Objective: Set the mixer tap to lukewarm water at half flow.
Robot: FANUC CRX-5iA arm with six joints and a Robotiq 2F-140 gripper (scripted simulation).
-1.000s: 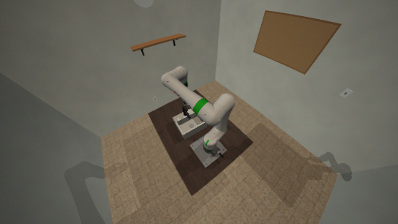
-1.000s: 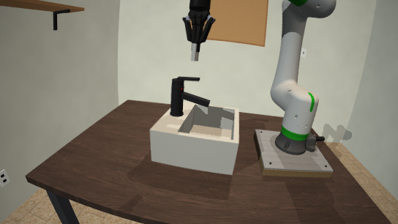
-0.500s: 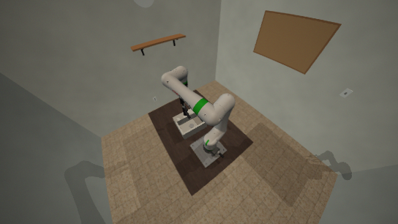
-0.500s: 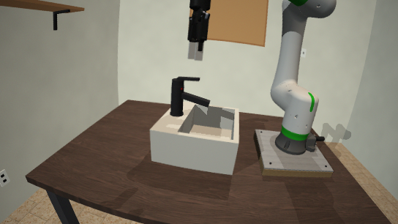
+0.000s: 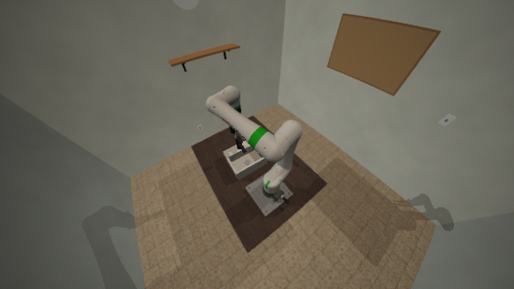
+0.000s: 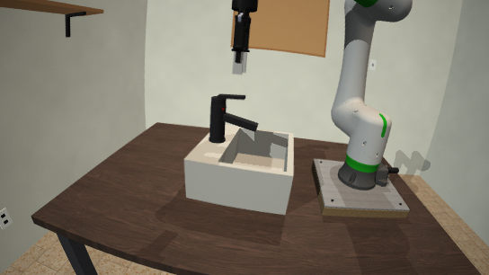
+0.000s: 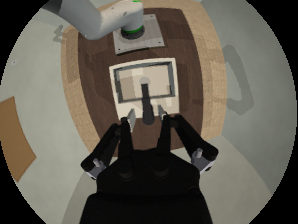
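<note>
The lever lies 20 mm ahead of my hand and 100 mm below it. The rest, counted from my hand: black mixer tap (40 mm ahead, 10 mm to the right, 150 mm below); white sink basin (60 mm behind, 10 mm to the left, 340 mm below).
</note>
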